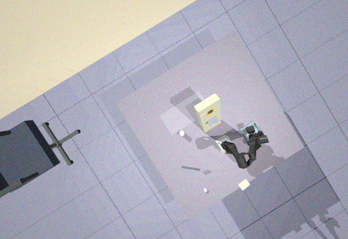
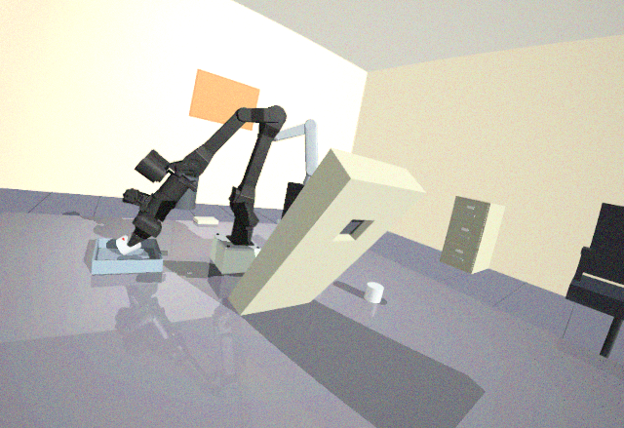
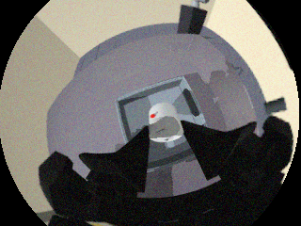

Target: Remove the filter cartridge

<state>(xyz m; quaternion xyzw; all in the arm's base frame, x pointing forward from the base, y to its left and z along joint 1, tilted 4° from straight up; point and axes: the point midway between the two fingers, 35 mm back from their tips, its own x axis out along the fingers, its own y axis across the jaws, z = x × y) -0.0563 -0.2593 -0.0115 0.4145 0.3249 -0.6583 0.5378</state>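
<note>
Now: the grey-white filter cartridge right at my gripper tip. From my gripper tip the other things lie so: white block 380 mm behind, 320 mm to the left, 40 mm below; then cream service panel 390 mm ahead, 270 mm to the left, 140 mm above; then pale blue tray 40 mm below.
</note>
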